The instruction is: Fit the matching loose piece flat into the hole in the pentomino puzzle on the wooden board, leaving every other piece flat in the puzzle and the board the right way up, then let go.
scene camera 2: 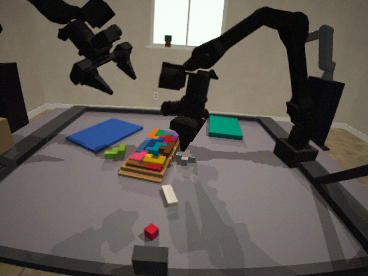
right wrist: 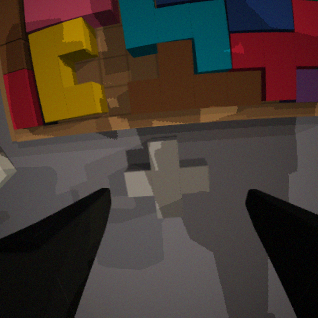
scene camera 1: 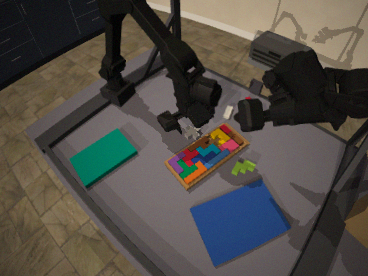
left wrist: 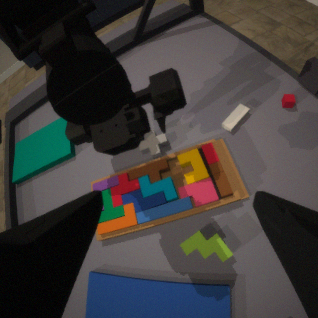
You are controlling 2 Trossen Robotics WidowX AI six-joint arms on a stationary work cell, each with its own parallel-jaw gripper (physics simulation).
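Frame: origin at the left arm's base, x ahead, y left, z up, level; millimetres.
Where they show: left gripper, fingertip midpoint: (scene camera 2: 124, 86) (left wrist: 179, 198); right gripper, fingertip midpoint: (scene camera 2: 186, 146) (right wrist: 179, 196) (scene camera 1: 191, 128) (left wrist: 144, 137); right arm's base, origin of the base link: (scene camera 2: 297, 144) (scene camera 1: 116, 85).
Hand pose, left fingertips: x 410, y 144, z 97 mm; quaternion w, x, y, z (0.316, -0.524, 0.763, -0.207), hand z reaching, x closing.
Each offset is from my left fingertips to the top centre of the thing. "spot": to the spot under its first point.
A grey plus-shaped piece {dx +167, dy +38, dz -193 mm} (scene camera 1: 190, 131) (scene camera 2: 185, 158) (left wrist: 152, 143) (right wrist: 167, 175) lies on the table beside a long edge of the wooden board {dx +72, dy +47, dz -196 mm} (scene camera 1: 242, 141) (scene camera 2: 141, 174) (left wrist: 235, 175) (right wrist: 200, 114). The board's hole {spot: dx +96, dy +19, dz -206 mm} (left wrist: 172, 172) (right wrist: 115, 65) shows bare wood between the yellow piece {dx +90, dy -19, dz -187 mm} (left wrist: 199, 164) (right wrist: 47, 75) and the brown piece {dx +102, dy +59, dz -187 mm} (right wrist: 175, 87). The coloured pieces lie in the board. My right gripper (right wrist: 179, 196) is open, above the grey piece, with its fingertips to either side of it in the right wrist view. My left gripper (scene camera 2: 122, 85) (left wrist: 179, 198) is open and empty, high above the table.
A lime stepped piece {dx -43, dy +4, dz -193 mm} (scene camera 1: 243, 167) (scene camera 2: 115, 152) (left wrist: 207, 245) lies between the board and a blue slab {dx -148, dy +124, dz -203 mm} (scene camera 1: 240, 222) (scene camera 2: 106, 134) (left wrist: 160, 295). A teal slab {dx +277, dy +334, dz -194 mm} (scene camera 1: 103, 157) (scene camera 2: 225, 127), a white block {dx +162, dy -131, dz -200 mm} (scene camera 1: 228, 111) (scene camera 2: 169, 195) and a red cube {dx +157, dy -241, dz -193 mm} (scene camera 2: 151, 231) (left wrist: 288, 101) also lie on the table.
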